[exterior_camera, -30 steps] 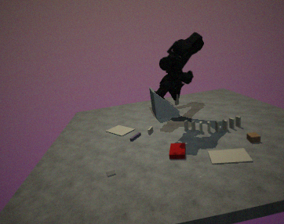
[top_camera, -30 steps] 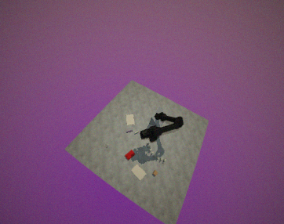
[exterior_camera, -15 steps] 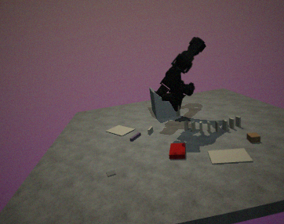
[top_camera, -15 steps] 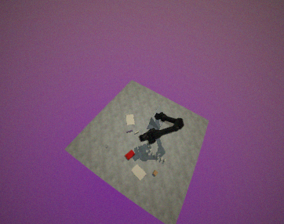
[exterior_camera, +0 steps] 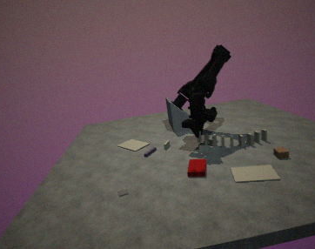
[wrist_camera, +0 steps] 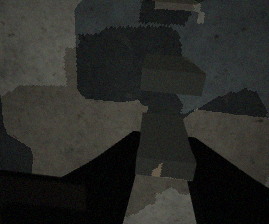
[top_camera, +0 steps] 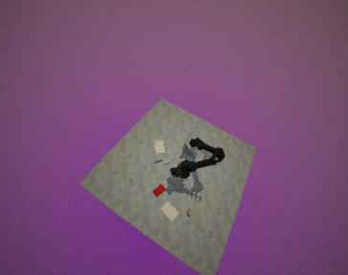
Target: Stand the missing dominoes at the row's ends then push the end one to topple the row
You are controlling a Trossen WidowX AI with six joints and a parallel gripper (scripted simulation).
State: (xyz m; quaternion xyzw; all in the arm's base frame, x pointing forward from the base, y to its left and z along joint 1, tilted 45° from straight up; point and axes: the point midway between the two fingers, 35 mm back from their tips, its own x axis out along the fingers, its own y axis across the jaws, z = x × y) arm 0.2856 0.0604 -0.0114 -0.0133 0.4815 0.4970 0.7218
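The purple piece lies 23 cm to the right of my gripper tip and 3 cm below it. Also, from my gripper tip: red block 23 cm ahead, 8 cm to the right, 3 cm below; white sheet 33 cm ahead, 8 cm to the left, 3 cm below; pale flat sheet 31 cm to the right, 14 cm behind, 3 cm below.
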